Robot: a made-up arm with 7 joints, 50 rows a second.
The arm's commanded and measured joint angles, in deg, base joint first. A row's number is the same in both.
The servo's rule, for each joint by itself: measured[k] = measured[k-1] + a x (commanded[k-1-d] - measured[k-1]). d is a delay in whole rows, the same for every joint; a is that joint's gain. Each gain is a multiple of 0.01, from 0.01 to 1. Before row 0 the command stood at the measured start. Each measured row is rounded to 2 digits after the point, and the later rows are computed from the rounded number. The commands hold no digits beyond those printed.
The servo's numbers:
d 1
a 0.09 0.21 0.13 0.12 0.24 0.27 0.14
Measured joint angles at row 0:
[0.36 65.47 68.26 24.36 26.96 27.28 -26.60]
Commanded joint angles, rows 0 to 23:
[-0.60 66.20 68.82 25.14 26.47 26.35 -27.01]
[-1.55 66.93 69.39 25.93 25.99 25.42 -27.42]
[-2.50 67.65 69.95 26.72 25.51 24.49 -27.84]
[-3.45 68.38 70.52 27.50 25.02 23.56 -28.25]
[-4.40 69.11 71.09 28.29 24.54 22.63 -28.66]
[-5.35 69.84 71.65 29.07 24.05 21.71 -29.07]
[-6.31 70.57 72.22 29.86 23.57 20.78 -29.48]
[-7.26 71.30 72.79 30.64 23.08 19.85 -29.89]
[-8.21 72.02 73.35 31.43 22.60 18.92 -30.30]
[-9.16 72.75 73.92 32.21 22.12 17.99 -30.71]
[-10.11 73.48 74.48 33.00 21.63 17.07 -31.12]
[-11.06 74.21 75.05 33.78 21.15 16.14 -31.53]
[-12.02 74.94 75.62 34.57 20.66 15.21 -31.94]
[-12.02 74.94 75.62 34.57 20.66 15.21 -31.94]
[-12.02 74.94 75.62 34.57 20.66 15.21 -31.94]
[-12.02 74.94 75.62 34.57 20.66 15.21 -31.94]
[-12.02 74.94 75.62 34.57 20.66 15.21 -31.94]
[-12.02 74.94 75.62 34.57 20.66 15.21 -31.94]
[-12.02 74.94 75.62 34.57 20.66 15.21 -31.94]
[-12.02 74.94 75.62 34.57 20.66 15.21 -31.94]
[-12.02 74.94 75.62 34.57 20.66 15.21 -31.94]
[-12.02 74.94 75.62 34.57 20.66 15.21 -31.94]
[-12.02 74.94 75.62 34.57 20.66 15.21 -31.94]
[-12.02 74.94 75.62 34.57 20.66 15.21 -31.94]
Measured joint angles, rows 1 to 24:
[0.36 65.47 68.26 24.36 26.96 27.28 -26.60]
[0.27 65.62 68.33 24.45 26.84 27.03 -26.66]
[0.11 65.90 68.47 24.63 26.64 26.60 -26.77]
[-0.12 66.27 68.66 24.88 26.37 26.03 -26.92]
[-0.42 66.71 68.90 25.19 26.05 25.36 -27.11]
[-0.78 67.21 69.18 25.56 25.69 24.62 -27.33]
[-1.19 67.76 69.50 25.98 25.30 23.83 -27.57]
[-1.65 68.35 69.85 26.45 24.88 23.01 -27.84]
[-2.15 68.97 70.23 26.95 24.45 22.16 -28.13]
[-2.70 69.61 70.64 27.49 24.01 21.29 -28.43]
[-3.28 70.27 71.07 28.06 23.56 20.40 -28.75]
[-3.89 70.94 71.51 28.65 23.10 19.50 -29.08]
[-4.54 71.63 71.97 29.27 22.63 18.59 -29.42]
[-5.21 72.33 72.44 29.91 22.16 17.68 -29.77]
[-5.82 72.88 72.85 30.47 21.80 17.01 -30.07]
[-6.38 73.31 73.21 30.96 21.53 16.52 -30.33]
[-6.89 73.65 73.52 31.39 21.32 16.17 -30.56]
[-7.35 73.92 73.79 31.77 21.16 15.91 -30.75]
[-7.77 74.13 74.03 32.11 21.04 15.72 -30.92]
[-8.15 74.30 74.24 32.41 20.95 15.58 -31.06]
[-8.50 74.43 74.42 32.67 20.88 15.48 -31.18]
[-8.82 74.54 74.58 32.90 20.83 15.41 -31.29]
[-9.11 74.62 74.72 33.10 20.79 15.36 -31.38]
[-9.37 74.69 74.84 33.28 20.76 15.32 -31.46]

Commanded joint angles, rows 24 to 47:
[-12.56 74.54 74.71 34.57 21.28 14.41 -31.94]
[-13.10 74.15 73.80 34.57 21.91 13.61 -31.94]
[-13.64 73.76 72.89 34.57 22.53 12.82 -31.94]
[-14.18 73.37 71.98 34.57 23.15 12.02 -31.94]
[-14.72 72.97 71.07 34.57 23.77 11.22 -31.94]
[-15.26 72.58 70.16 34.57 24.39 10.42 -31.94]
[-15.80 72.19 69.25 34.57 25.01 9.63 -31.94]
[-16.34 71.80 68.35 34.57 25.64 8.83 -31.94]
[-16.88 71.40 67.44 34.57 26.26 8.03 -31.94]
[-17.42 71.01 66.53 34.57 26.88 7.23 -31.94]
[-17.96 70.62 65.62 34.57 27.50 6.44 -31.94]
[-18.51 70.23 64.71 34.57 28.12 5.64 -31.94]
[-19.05 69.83 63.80 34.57 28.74 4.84 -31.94]
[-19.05 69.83 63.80 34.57 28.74 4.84 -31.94]
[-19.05 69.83 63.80 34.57 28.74 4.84 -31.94]
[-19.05 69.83 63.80 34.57 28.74 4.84 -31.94]
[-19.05 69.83 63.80 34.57 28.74 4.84 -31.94]
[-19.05 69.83 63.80 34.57 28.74 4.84 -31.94]
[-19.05 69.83 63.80 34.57 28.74 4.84 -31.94]
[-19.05 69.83 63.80 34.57 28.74 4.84 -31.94]
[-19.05 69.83 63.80 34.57 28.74 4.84 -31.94]
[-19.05 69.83 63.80 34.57 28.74 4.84 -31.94]
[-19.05 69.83 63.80 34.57 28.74 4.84 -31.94]
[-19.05 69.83 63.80 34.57 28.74 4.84 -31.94]
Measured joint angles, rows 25 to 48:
[-9.61 74.74 74.94 33.43 20.74 15.29 -31.53]
[-9.88 74.70 74.91 33.57 20.87 15.05 -31.59]
[-10.17 74.58 74.77 33.69 21.12 14.66 -31.64]
[-10.48 74.41 74.53 33.80 21.46 14.16 -31.68]
[-10.81 74.19 74.20 33.89 21.87 13.58 -31.72]
[-11.16 73.93 73.79 33.97 22.33 12.94 -31.75]
[-11.53 73.65 73.32 34.04 22.82 12.26 -31.78]
[-11.91 73.34 72.79 34.10 23.35 11.55 -31.80]
[-12.31 73.02 72.21 34.16 23.90 10.82 -31.82]
[-12.72 72.68 71.59 34.21 24.47 10.07 -31.84]
[-13.14 72.33 70.93 34.25 25.05 9.30 -31.85]
[-13.57 71.97 70.24 34.29 25.64 8.53 -31.86]
[-14.01 71.60 69.52 34.32 26.24 7.75 -31.87]
[-14.46 71.23 68.78 34.35 26.84 6.96 -31.88]
[-14.87 70.94 68.13 34.38 27.30 6.39 -31.89]
[-15.25 70.71 67.57 34.40 27.65 5.97 -31.90]
[-15.59 70.53 67.08 34.42 27.91 5.66 -31.91]
[-15.90 70.38 66.65 34.44 28.11 5.44 -31.91]
[-16.18 70.26 66.28 34.46 28.26 5.28 -31.91]
[-16.44 70.17 65.96 34.47 28.38 5.16 -31.91]
[-16.67 70.10 65.68 34.48 28.47 5.07 -31.91]
[-16.88 70.04 65.44 34.49 28.53 5.01 -31.91]
[-17.08 70.00 65.23 34.50 28.58 4.96 -31.91]
[-17.26 69.96 65.04 34.51 28.62 4.93 -31.91]

